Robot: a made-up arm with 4 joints. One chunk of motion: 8 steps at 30 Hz.
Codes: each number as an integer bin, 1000 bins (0 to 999) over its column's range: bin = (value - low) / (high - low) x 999, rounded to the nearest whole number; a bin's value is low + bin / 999 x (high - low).
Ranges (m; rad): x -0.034..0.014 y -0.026..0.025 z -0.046..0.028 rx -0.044..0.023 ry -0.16..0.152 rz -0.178..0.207
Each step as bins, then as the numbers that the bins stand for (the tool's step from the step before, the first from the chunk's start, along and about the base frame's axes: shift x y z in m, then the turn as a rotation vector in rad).
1 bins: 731 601 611 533 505 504
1 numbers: 0.00112 0.00468 -0.00074 -0.00825 -0.00228 0.01623
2 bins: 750 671 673 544 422 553
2 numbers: 0.00204 0.00826 0.00385 -0.00752 -0.02820 0.03512
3 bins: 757 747 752 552 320 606
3 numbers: 0.00237 0.01214 0.00970 -0.00698 -0.06006 0.05554
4 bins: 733 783 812 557 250 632
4 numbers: 0.00122 0.01397 0.01415 -0.00664 -0.08192 0.06556
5 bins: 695 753 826 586 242 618
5 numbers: -0.00061 0.01244 0.01519 -0.00470 -0.08442 0.06017
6 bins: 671 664 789 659 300 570
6 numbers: -0.00176 0.00790 0.01244 0.00020 -0.06631 0.04167
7 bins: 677 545 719 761 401 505
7 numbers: -0.00147 0.00182 0.00726 0.00704 -0.03476 0.01662
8 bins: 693 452 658 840 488 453
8 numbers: -0.00070 -0.00292 0.00274 0.01234 -0.00759 -0.00342
